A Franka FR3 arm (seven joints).
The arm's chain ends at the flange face. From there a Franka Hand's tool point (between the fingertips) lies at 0.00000 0.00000 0.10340 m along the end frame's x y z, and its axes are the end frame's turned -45 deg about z.
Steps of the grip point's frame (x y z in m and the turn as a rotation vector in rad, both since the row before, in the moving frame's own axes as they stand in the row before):
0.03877 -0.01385 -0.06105 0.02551 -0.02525 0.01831
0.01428 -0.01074 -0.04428 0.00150 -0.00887 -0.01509
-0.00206 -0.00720 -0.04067 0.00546 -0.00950 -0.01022
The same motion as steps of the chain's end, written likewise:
0.02133 -0.03715 -0.06098 0.00018 -0.03589 0.01831
0.00326 -0.01824 -0.04428 -0.00521 -0.00733 -0.01509
-0.00546 -0.00394 -0.04066 -0.00286 -0.01058 -0.01022

